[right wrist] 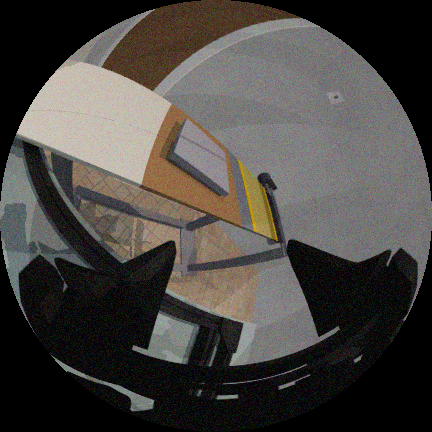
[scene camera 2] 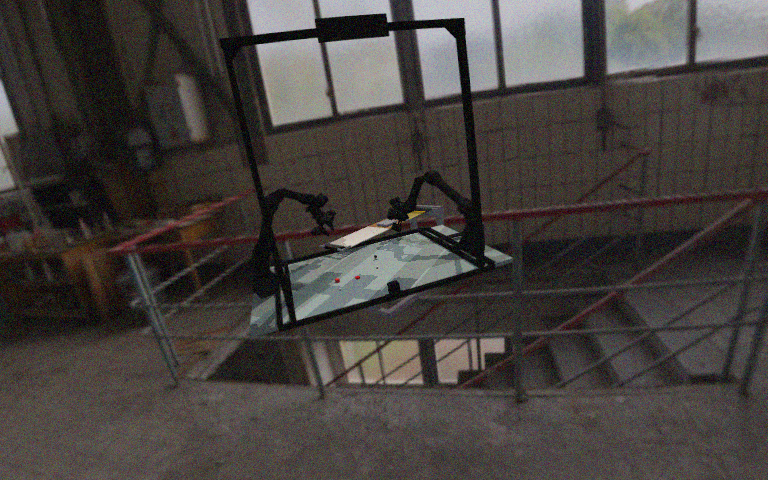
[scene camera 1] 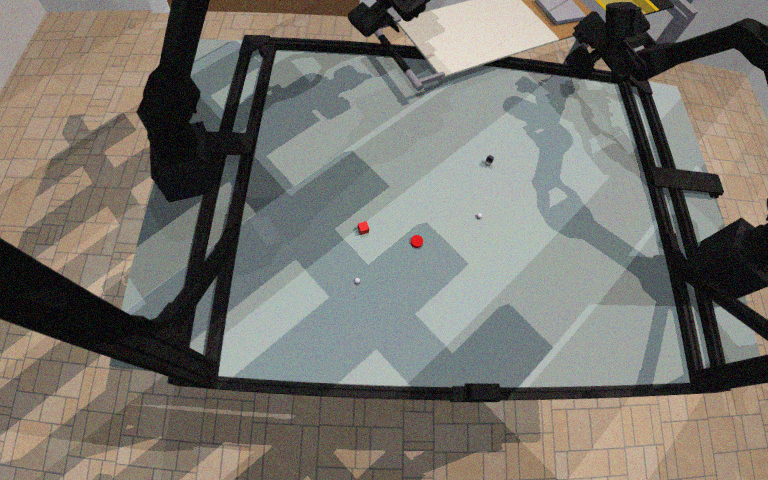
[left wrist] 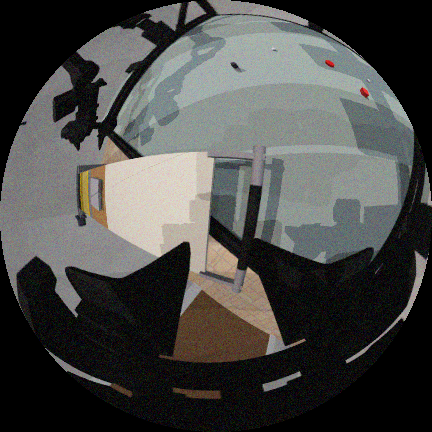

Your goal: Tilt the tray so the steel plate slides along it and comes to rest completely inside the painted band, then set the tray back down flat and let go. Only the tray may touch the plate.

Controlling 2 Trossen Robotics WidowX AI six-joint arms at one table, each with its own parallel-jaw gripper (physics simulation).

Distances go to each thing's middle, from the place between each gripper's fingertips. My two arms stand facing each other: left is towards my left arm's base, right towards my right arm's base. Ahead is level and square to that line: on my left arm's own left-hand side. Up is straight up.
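Scene:
Grey steel plate (right wrist: 192, 150): from my right hand, 13 cm ahead of it, 7 cm to the left of it and 4 cm below it.
My left hand is 300 mm short of the grey steel plate, 370 mm to the left of it and 80 mm above it.

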